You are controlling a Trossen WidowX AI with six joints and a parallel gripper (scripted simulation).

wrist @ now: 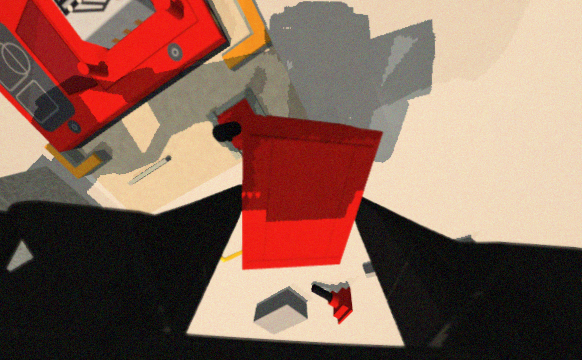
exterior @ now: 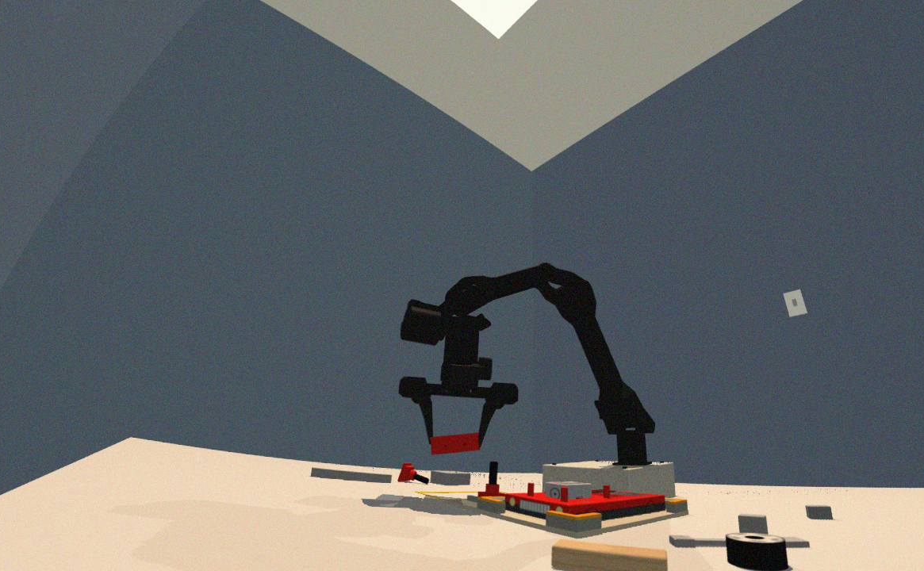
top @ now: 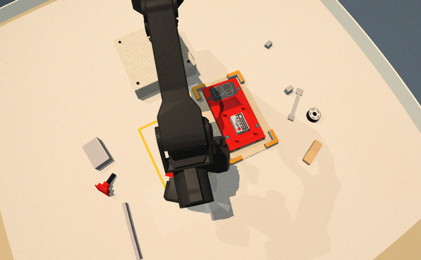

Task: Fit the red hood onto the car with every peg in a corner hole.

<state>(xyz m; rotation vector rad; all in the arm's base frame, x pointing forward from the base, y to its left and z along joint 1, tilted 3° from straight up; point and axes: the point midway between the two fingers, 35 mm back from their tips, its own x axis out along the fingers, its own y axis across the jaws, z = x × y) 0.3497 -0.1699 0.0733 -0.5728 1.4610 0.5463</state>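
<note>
Right now my gripper tip is 1 cm past the grey engine block, 19 cm to the right of it and 6 cm above it. From my gripper tip the other things lie so: red hood: 1 cm above; then red-based black knob: 2 cm behind, 6 cm to the left, 5 cm below; then grey bar: 3 cm ahead, 22 cm to the right, 7 cm below.
</note>
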